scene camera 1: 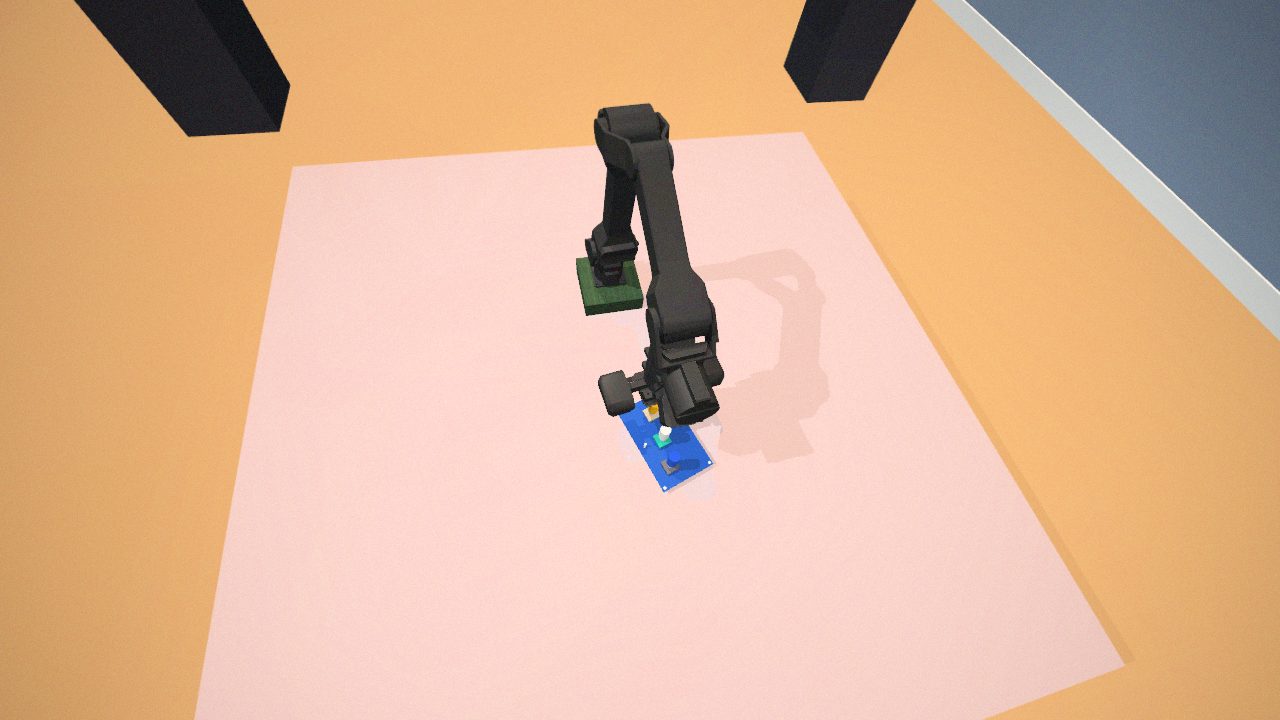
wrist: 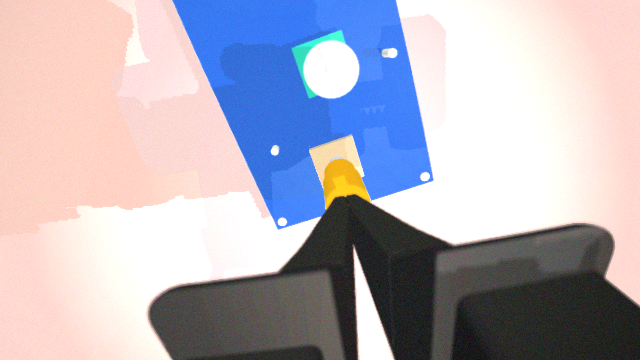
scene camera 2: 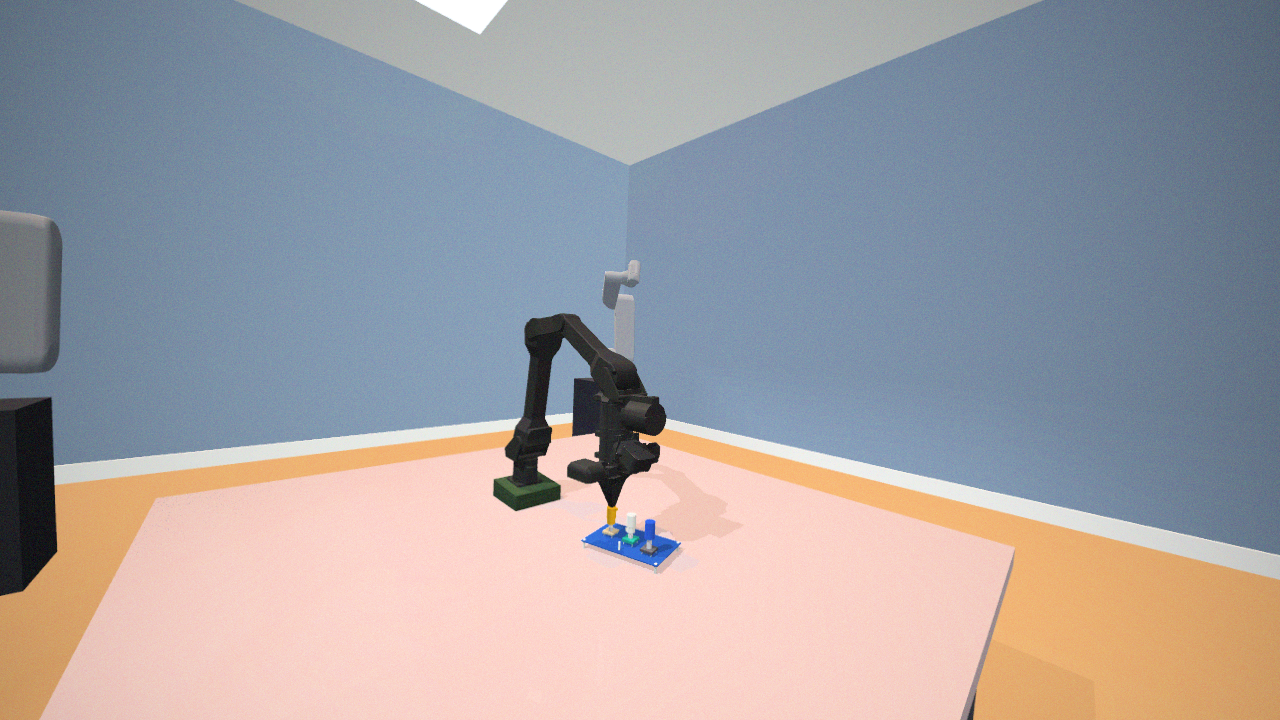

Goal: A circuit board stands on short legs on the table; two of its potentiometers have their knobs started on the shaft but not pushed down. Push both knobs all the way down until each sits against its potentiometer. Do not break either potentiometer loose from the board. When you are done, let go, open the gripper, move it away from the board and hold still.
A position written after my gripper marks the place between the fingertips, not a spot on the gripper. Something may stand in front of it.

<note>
In view: my gripper (scene camera 2: 611,506), an orange knob (wrist: 341,178) and a white knob (wrist: 331,68).
My gripper shows as well in scene camera 1 (scene camera 1: 655,402) and in the wrist view (wrist: 346,205).
</note>
